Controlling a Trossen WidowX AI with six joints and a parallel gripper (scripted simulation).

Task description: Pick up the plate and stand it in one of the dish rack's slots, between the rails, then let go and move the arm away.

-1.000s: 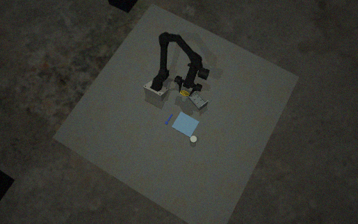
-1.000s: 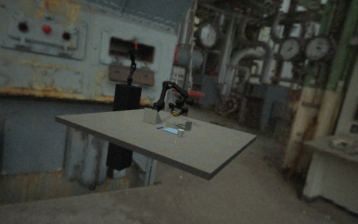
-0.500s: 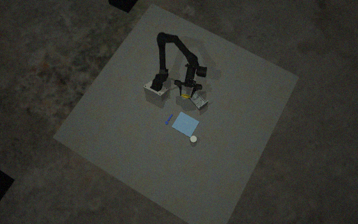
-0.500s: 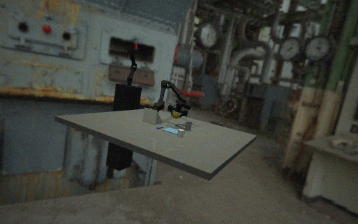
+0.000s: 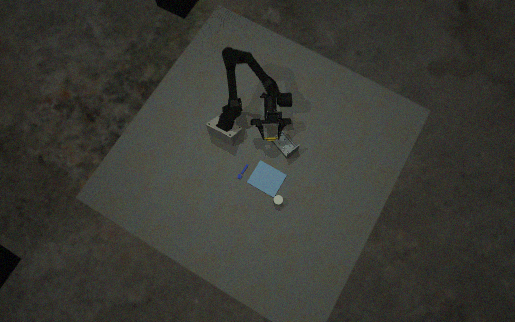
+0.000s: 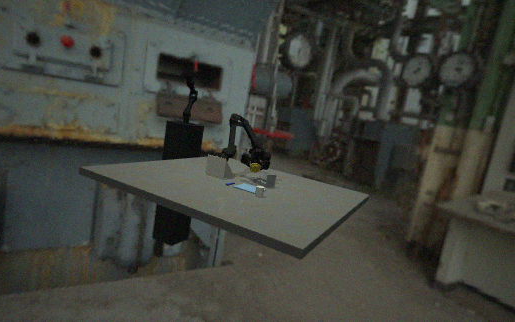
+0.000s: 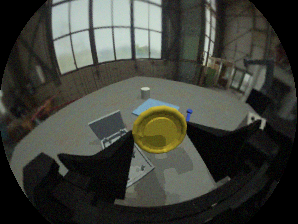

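My gripper tip is now 70 mm above the grey dish rack, 60 mm short of it and 40 mm to the right of it. The rest, counted from my gripper tip: yellow plate right at my gripper tip; blue utensil 190 mm to the right, 90 mm below, 50 mm behind; light blue mat 150 mm to the right, 90 mm below, 70 mm ahead.
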